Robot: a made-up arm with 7 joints.
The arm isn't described. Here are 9 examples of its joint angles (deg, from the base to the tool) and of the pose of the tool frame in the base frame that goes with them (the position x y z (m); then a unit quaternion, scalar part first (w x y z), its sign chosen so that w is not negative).
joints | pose
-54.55 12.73 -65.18 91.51 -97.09 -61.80 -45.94 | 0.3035 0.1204 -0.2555 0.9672 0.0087 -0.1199 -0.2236
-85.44 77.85 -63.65 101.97 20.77 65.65 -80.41 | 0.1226 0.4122 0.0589 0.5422 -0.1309 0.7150 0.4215
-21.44 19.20 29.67 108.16 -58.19 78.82 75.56 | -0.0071 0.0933 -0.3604 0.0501 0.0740 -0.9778 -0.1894
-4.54 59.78 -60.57 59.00 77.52 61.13 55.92 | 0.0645 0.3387 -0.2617 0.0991 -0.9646 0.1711 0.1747
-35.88 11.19 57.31 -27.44 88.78 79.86 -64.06 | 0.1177 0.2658 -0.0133 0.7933 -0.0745 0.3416 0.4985
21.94 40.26 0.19 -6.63 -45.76 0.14 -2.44 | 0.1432 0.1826 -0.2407 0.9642 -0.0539 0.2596 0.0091
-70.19 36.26 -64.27 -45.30 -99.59 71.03 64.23 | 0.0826 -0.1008 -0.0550 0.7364 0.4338 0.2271 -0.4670
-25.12 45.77 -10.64 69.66 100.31 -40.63 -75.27 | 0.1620 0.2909 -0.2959 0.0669 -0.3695 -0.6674 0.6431
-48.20 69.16 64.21 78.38 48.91 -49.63 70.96 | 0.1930 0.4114 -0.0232 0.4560 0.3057 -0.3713 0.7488
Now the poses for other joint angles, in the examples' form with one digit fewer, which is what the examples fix.
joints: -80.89 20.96 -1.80 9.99 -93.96 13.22 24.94
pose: 0.326 -0.006 0.156 0.805 -0.512 -0.073 -0.291
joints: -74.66 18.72 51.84 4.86 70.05 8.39 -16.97
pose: 0.278 0.250 0.108 0.831 0.355 -0.109 0.414
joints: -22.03 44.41 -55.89 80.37 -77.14 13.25 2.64
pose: 0.087 0.312 -0.324 0.709 0.087 0.627 0.312
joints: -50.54 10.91 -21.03 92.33 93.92 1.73 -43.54
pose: 0.257 0.105 -0.336 0.198 0.655 0.539 -0.492
